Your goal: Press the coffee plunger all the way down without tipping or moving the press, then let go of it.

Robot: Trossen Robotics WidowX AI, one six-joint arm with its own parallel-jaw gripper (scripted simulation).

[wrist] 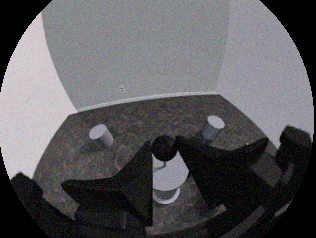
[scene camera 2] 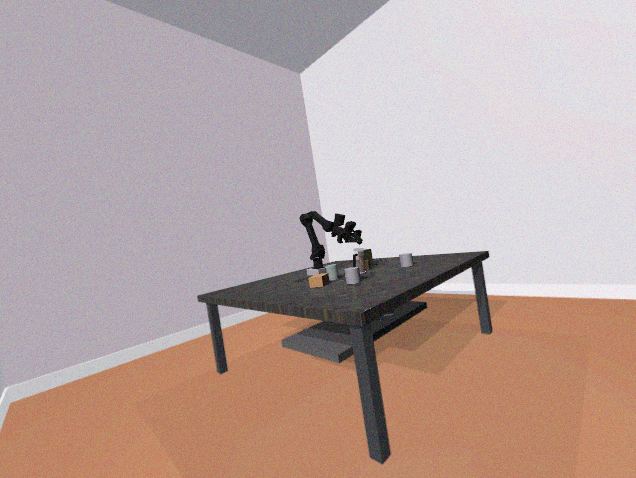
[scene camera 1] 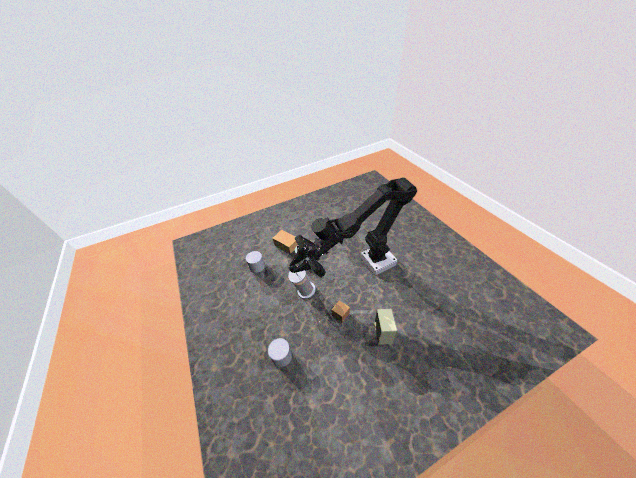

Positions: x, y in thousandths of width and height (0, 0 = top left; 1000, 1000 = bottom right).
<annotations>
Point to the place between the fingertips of my gripper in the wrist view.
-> At 517, 595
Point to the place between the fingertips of my gripper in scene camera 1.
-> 458, 564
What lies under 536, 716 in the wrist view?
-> A coffee press.
</annotations>
